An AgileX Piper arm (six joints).
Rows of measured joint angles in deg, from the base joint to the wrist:
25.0 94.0 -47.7 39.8 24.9 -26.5
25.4 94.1 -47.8 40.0 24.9 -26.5
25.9 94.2 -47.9 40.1 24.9 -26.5
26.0 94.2 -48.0 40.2 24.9 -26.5
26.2 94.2 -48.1 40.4 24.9 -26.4
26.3 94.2 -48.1 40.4 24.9 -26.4
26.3 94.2 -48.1 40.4 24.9 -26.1
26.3 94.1 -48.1 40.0 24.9 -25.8
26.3 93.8 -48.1 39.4 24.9 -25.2
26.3 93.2 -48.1 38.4 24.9 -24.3
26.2 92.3 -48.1 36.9 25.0 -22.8
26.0 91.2 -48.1 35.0 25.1 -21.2
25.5 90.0 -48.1 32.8 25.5 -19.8
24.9 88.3 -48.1 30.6 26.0 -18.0
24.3 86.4 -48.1 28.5 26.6 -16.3
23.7 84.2 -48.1 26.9 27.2 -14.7
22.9 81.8 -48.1 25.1 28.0 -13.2
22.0 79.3 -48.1 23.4 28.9 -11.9
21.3 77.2 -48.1 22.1 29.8 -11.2
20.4 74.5 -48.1 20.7 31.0 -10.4
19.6 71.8 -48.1 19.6 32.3 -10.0
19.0 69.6 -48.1 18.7 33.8 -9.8
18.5 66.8 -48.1 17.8 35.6 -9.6
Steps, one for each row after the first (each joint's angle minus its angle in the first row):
0.4 0.1 -0.1 0.2 0.0 0.0
0.9 0.2 -0.2 0.3 0.0 0.0
1.0 0.2 -0.3 0.4 0.0 0.0
1.2 0.2 -0.4 0.6 0.0 0.1
1.3 0.2 -0.4 0.6 0.0 0.1
1.3 0.2 -0.4 0.6 0.0 0.4
1.3 0.1 -0.4 0.2 0.0 0.7
1.3 -0.2 -0.4 -0.4 0.0 1.3
1.3 -0.8 -0.4 -1.4 0.0 2.2
1.2 -1.7 -0.4 -2.9 0.1 3.7
1.0 -2.8 -0.4 -4.8 0.2 5.3
0.5 -4.0 -0.4 -7.0 0.6 6.7
-0.1 -5.7 -0.4 -9.2 1.1 8.5
-0.7 -7.6 -0.4 -11.3 1.7 10.2
-1.3 -9.8 -0.4 -12.9 2.3 11.8
-2.1 -12.2 -0.4 -14.7 3.1 13.3
-3.0 -14.7 -0.4 -16.4 4.0 14.6
-3.7 -16.8 -0.4 -17.7 4.9 15.3
-4.6 -19.5 -0.4 -19.1 6.1 16.1
-5.4 -22.2 -0.4 -20.2 7.4 16.5
-6.0 -24.4 -0.4 -21.1 8.9 16.7
-6.5 -27.2 -0.4 -22.0 10.7 16.9

